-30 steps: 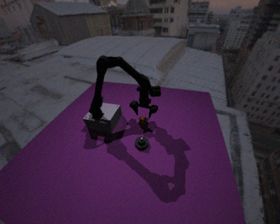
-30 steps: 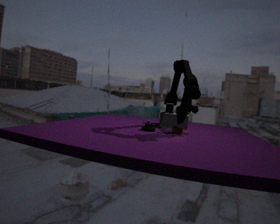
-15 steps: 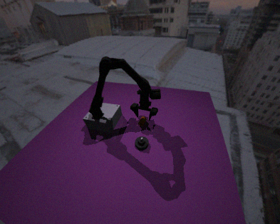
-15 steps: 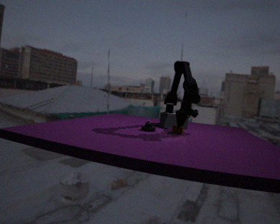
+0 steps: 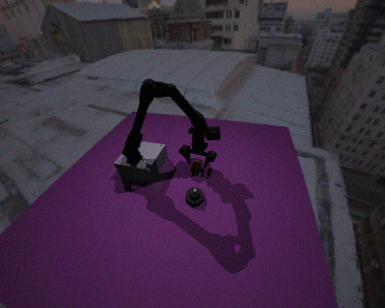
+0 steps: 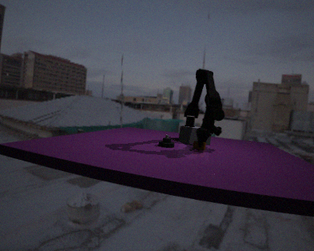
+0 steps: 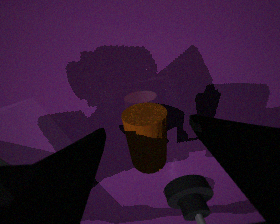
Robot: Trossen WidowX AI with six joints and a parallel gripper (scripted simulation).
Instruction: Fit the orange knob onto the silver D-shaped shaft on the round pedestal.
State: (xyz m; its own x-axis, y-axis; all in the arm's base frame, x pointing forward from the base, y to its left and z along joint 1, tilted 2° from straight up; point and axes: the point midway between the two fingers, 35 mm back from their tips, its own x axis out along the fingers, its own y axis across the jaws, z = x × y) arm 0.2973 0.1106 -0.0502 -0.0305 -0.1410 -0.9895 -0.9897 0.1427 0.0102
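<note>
Now: gripper tip right at the orange knob. Also, from my gripper tip: round dark pedestal 180 mm to the right, 40 mm ahead, 10 mm above.
</note>
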